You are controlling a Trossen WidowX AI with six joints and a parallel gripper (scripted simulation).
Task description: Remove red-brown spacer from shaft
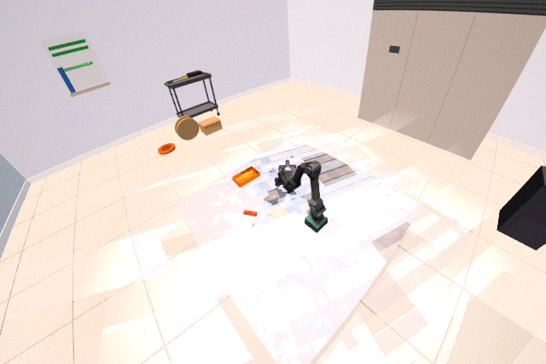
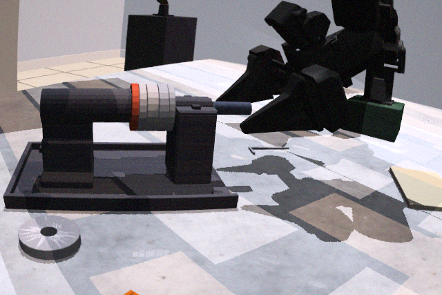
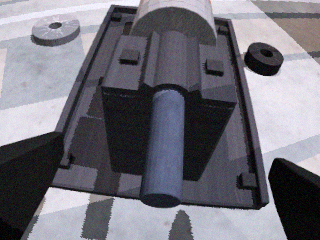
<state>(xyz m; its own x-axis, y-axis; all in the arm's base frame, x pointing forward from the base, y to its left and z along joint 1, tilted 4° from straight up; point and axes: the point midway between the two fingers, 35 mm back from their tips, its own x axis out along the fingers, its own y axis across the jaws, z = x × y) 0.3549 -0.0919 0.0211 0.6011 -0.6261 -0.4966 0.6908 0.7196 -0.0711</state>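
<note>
My gripper tip is now 4 cm short of the blue-grey shaft, 3 cm to the left of it and 1 cm below it. The rest, counted from my gripper tip: grey washer: 22 cm ahead, 3 cm to the right, 7 cm below; black ring: 5 cm ahead, 19 cm to the right, 6 cm below; red-brown spacer: 8 cm ahead, 7 cm to the right, 1 cm above.
</note>
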